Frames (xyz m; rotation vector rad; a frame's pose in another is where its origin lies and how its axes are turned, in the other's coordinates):
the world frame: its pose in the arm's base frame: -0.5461 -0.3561 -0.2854 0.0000 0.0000 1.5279
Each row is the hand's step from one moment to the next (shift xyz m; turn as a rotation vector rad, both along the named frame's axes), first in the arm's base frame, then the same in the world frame.
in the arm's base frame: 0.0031 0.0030 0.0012 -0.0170 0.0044 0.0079
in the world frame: 0.0031 -0.0030 0.0012 0.0037 0.0172 0.0079
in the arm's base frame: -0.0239 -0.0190 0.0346 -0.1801 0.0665 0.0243
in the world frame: -0.0200 0.0231 0.0346 0.0587 0.1828 0.0243
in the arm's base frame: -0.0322 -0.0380 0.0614 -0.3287 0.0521 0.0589
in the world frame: -0.0393 0.0305 0.0614 0.0380 0.3306 0.0589
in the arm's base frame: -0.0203 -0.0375 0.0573 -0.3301 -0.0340 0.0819
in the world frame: -0.0383 0.0187 0.0573 -0.0481 0.3283 0.0819
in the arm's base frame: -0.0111 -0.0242 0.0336 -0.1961 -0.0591 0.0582
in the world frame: -0.0247 0.0101 0.0336 -0.0675 0.1934 0.0582
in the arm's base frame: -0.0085 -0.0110 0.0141 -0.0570 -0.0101 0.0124
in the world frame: -0.0114 0.0080 0.0141 -0.0125 0.0565 0.0124
